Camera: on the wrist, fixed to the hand. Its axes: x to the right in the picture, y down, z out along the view.
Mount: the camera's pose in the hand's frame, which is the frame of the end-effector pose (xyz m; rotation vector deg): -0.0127 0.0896 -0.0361 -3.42 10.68 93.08
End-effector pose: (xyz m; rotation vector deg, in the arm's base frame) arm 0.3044 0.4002 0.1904 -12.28 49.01 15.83
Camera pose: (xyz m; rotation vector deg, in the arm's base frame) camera 0.2418 0.4721 0.1704 27.06 59.86 103.82
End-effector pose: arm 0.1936 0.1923 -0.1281 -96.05 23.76 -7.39
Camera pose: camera 0.1528 0.1545 -0.2081 -54.47 101.23 53.05
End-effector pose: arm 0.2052 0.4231 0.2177 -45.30 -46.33 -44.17
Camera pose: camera 0.2846 0.4396 0.1638 -62.63 10.19 34.03
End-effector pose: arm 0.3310 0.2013 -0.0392 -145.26 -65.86 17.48
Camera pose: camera 0.3960 0.1288 -0.0403 -160.09 66.60 19.47
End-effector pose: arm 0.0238 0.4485 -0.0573 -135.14 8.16 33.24
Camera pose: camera 0.0029 0.3566 -0.0822 -106.60 125.79 57.73
